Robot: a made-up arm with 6 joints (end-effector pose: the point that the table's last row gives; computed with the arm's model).
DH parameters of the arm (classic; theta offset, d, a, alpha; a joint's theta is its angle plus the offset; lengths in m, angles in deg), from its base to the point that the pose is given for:
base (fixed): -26.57 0 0.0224 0
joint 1: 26.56 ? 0 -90
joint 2: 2.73 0 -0.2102 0
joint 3: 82.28 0 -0.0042 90
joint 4: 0 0.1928 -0.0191 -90
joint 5: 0 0 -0.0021 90
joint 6: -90 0.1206 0.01 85
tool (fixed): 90 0.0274 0 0
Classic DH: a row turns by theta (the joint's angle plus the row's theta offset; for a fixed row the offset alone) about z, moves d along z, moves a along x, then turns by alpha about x.
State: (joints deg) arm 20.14 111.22 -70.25 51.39 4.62 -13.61
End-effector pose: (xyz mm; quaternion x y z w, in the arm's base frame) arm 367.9 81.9 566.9 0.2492 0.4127 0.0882 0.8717
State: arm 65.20 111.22 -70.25 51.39 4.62 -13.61
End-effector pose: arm 200.6 301.1 566.9 0.0721 0.4767 0.4154 0.7714
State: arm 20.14 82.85 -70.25 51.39 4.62 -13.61
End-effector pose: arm 315.5 62.7 733.9 0.2949 0.1921 0.1776 0.9190
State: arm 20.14 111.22 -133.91 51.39 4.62 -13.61
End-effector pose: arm 364.3 80.6 903.4 0.3263 -0.0970 0.2732 0.8997
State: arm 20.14 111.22 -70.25 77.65 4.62 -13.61
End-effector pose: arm 360.7 72.4 553.1 0.4538 0.4086 0.0250 0.7915
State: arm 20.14 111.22 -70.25 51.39 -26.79 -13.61
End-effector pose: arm 383.7 36.0 615.5 0.2418 0.1843 -0.0383 0.9519
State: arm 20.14 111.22 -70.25 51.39 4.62 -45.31
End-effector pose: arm 369.5 95.1 575.6 -0.0072 0.3789 0.1763 0.9084
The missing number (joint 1, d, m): 0.54
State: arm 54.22 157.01 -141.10 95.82 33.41 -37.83
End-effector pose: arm 297.7 414.0 568.8 0.3210 0.4205 0.5845 0.6153
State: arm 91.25 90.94 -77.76 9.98 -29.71 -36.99
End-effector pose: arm 23.4 301.2 818.2 -0.0700 -0.2512 0.6195 0.7404
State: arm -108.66 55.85 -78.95 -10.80 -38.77 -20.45
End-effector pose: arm 19.1 -83.8 954.1 -0.5483 -0.1035 -0.7271 0.3998
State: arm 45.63 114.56 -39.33 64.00 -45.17 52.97
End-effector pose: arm 252.7 64.1 480.6 0.5960 0.2418 -0.1811 0.7440
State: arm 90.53 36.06 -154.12 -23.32 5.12 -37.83
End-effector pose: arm 0.3 -377.1 918.9 0.3474 -0.6647 0.0216 0.6611
